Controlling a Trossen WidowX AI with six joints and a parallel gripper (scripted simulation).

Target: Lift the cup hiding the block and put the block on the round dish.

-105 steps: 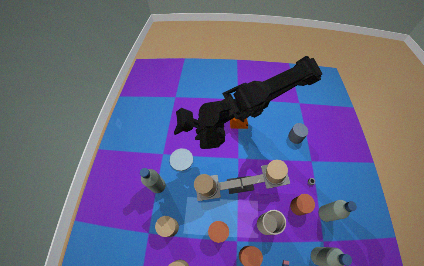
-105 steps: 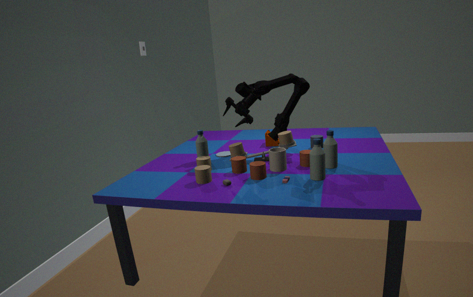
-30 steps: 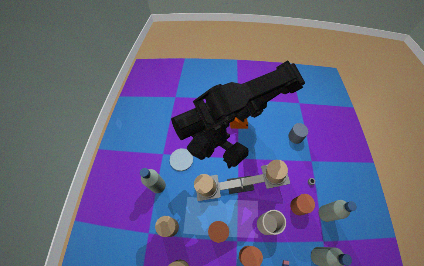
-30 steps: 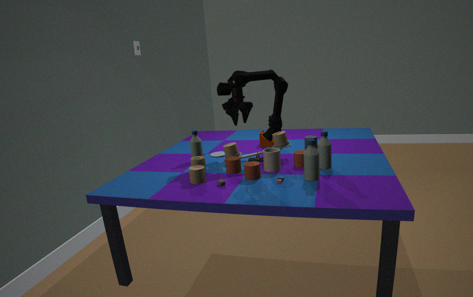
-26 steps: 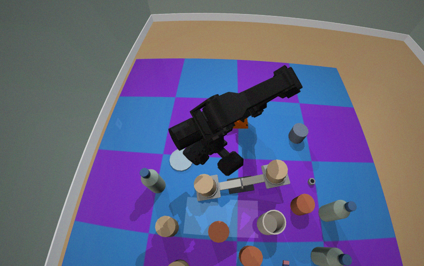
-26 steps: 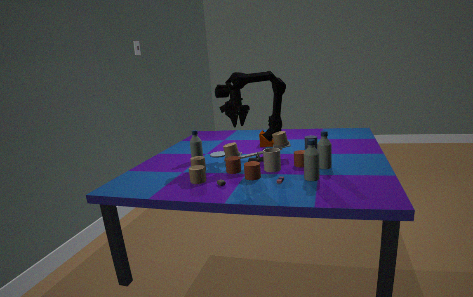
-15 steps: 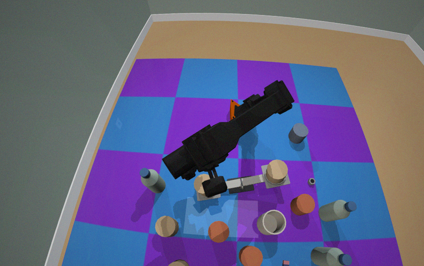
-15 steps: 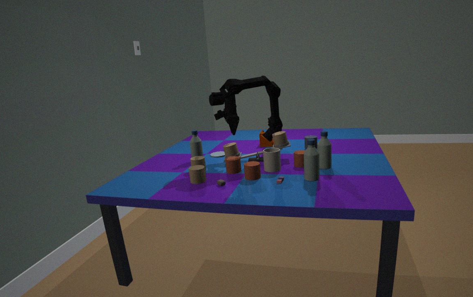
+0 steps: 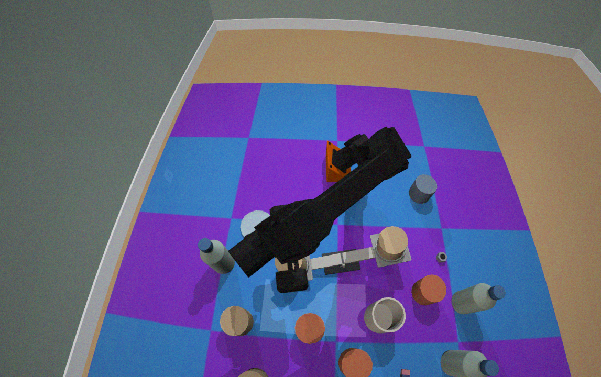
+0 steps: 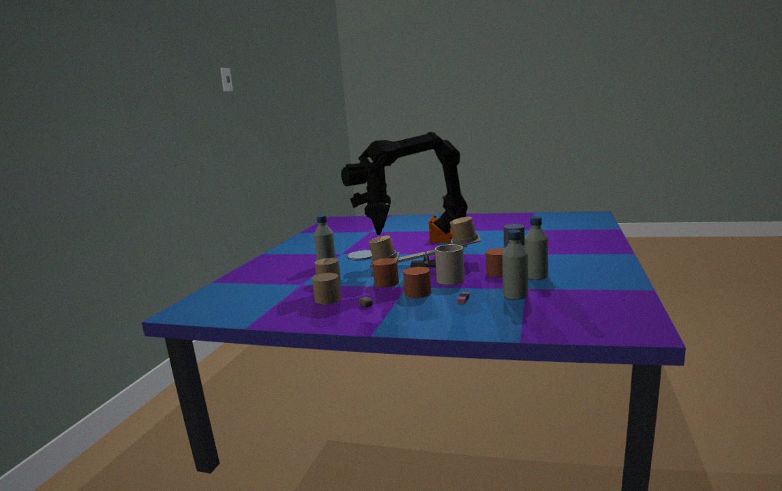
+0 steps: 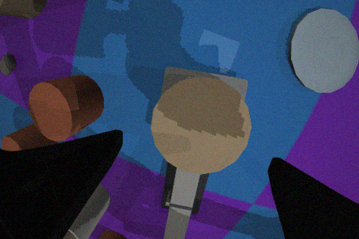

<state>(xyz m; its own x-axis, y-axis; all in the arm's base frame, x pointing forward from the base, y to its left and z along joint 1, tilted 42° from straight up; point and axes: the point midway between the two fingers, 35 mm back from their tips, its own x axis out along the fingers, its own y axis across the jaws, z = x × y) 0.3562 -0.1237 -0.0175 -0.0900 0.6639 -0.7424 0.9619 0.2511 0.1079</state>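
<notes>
Right now the pale green block is 7 cm below my gripper tip. Round my gripper tip: nut (7 cm behind, 43 cm to the left, 11 cm below); round dish (11 cm behind, 12 cm to the right, 11 cm below); grey cylinder (27 cm behind, 39 cm to the left, 8 cm below).
</notes>
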